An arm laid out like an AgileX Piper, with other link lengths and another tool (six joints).
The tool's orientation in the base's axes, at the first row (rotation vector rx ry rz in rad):
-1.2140 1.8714 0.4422
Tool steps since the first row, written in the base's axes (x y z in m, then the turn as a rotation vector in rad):
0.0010 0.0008 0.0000 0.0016 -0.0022 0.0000
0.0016 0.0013 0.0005 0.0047 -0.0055 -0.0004
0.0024 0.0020 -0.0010 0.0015 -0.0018 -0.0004
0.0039 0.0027 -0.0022 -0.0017 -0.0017 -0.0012
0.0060 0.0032 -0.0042 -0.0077 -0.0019 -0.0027
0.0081 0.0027 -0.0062 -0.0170 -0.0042 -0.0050
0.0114 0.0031 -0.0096 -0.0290 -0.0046 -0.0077
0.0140 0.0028 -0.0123 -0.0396 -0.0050 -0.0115
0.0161 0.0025 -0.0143 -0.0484 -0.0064 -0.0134
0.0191 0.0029 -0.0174 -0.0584 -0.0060 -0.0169
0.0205 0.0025 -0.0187 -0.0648 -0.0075 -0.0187
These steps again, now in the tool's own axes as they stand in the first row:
-0.0006 -0.0005 0.0010 0.0010 -0.0024 -0.0007
-0.0014 -0.0009 0.0013 0.0026 -0.0066 -0.0013
-0.0008 -0.0010 0.0030 0.0011 -0.0021 -0.0003
-0.0005 -0.0018 0.0049 0.0022 0.0009 -0.0012
0.0004 -0.0031 0.0073 0.0046 0.0062 -0.0032
0.0020 -0.0049 0.0091 0.0094 0.0136 -0.0077
0.0039 -0.0071 0.0129 0.0139 0.0242 -0.0118
0.0057 -0.0091 0.0155 0.0191 0.0338 -0.0147
0.0071 -0.0108 0.0174 0.0230 0.0411 -0.0186
0.0088 -0.0128 0.0208 0.0273 0.0505 -0.0208
0.0099 -0.0140 0.0220 0.0307 0.0557 -0.0237

